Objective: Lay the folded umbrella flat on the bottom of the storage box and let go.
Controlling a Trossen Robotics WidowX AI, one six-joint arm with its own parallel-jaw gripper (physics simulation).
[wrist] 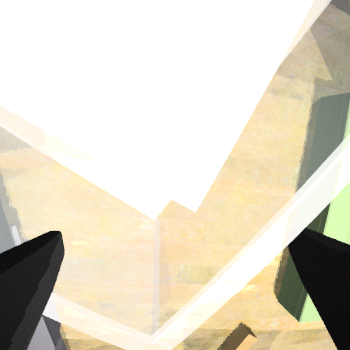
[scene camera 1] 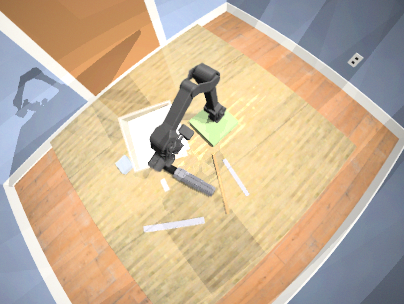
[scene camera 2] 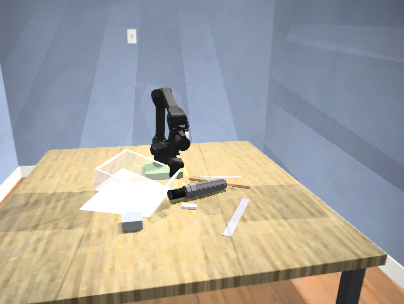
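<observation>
The wrist view shows me a storage box. I can also see the storage box in scene camera 1 [136, 127], and scene camera 2 shows it as well. On the storage box, [wrist: 178, 155] and [scene camera 2: 161, 185] are the same spot.
</observation>
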